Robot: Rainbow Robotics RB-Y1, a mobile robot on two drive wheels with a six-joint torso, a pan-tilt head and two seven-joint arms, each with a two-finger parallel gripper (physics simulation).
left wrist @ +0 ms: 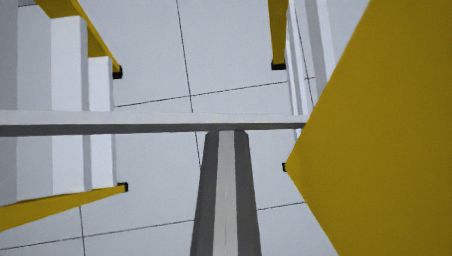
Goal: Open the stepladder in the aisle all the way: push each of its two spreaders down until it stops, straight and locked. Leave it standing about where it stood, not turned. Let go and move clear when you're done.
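Frame: origin at the robot's base, x ahead, y left, z up, level; metres.
Seen in the pictures: left gripper, fingertip midpoint: (227, 145).
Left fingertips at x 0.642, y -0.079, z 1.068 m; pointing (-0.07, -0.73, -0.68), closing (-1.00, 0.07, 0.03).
Pixels of each thing's middle, then the offset from my left fingertips to it. "*": a spot on its surface instead. Level surfaces: height alone.
- spreader, surface spot: (150, 121) * dx +0.020, dy -0.007, dz +0.046 m
- stepladder's yellow rail, surface spot: (385, 130) * dx -0.009, dy +0.001, dz +0.092 m
- grey tiled floor, its level: dz -1.066 m
The stepladder's near spreader (150, 121), a pale grey bar, crosses the left wrist view from the left edge to a yellow rail at the right. It looks straight from this angle; whether it is locked cannot be told. My left gripper (227, 145) is shut and empty, its fingertips at the lower edge of the bar, seemingly touching or very close to it. The stepladder's yellow rail (385, 130) fills the right side, close to the camera. White steps (69, 65) show at the left. The other spreader cannot be made out. My right gripper is not in view.
Black feet (117, 73) (278, 65) (123, 187) (284, 167) of the stepladder show on the grey tiled floor (150, 210). White cross-bars (298, 65) run between the rails at the upper right. A lower yellow rail (55, 204) slants in from the left edge.
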